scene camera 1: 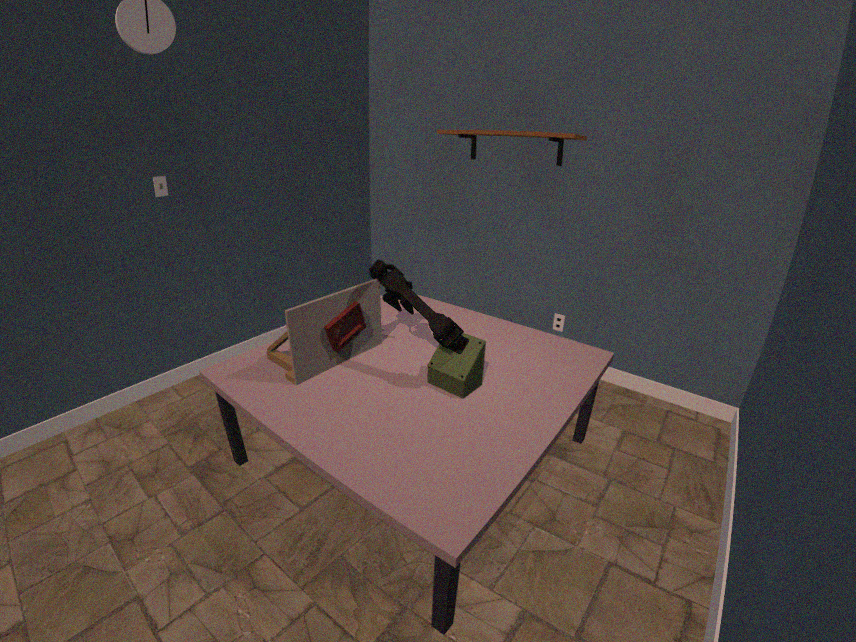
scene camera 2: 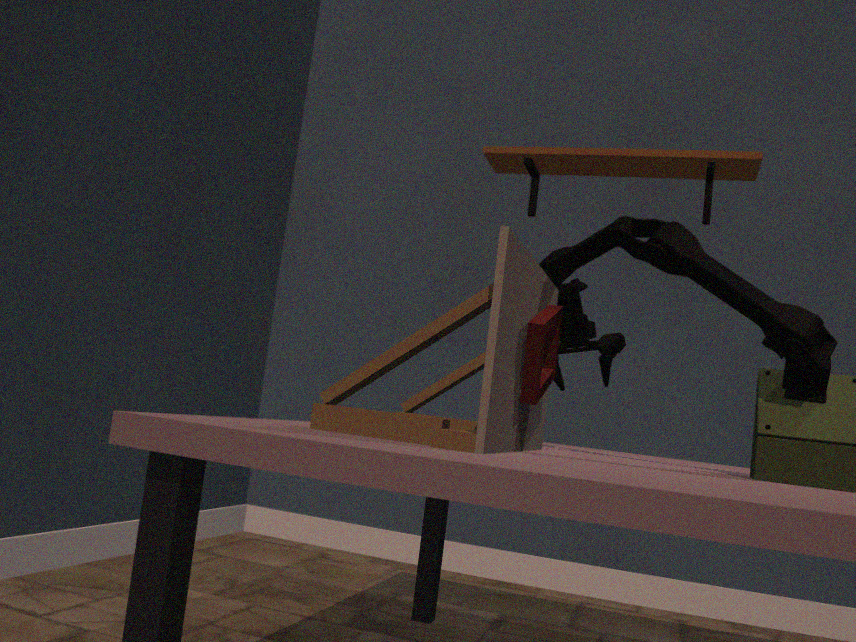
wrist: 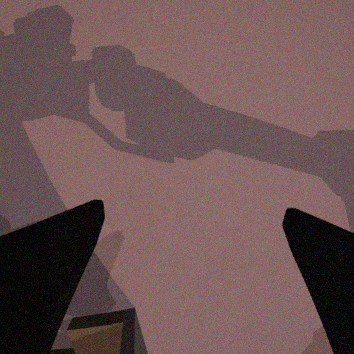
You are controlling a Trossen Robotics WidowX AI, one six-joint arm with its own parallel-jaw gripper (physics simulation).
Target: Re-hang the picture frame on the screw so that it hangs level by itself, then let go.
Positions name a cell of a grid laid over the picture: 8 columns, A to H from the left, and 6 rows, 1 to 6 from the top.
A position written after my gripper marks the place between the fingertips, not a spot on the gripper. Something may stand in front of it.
My gripper (scene camera 2: F4) is open and holds nothing. I also see a wooden prop base (scene camera 2: E5).
My gripper shows as well in the wrist view (wrist: E4). The wooden prop base also shows in the wrist view (wrist: C6).
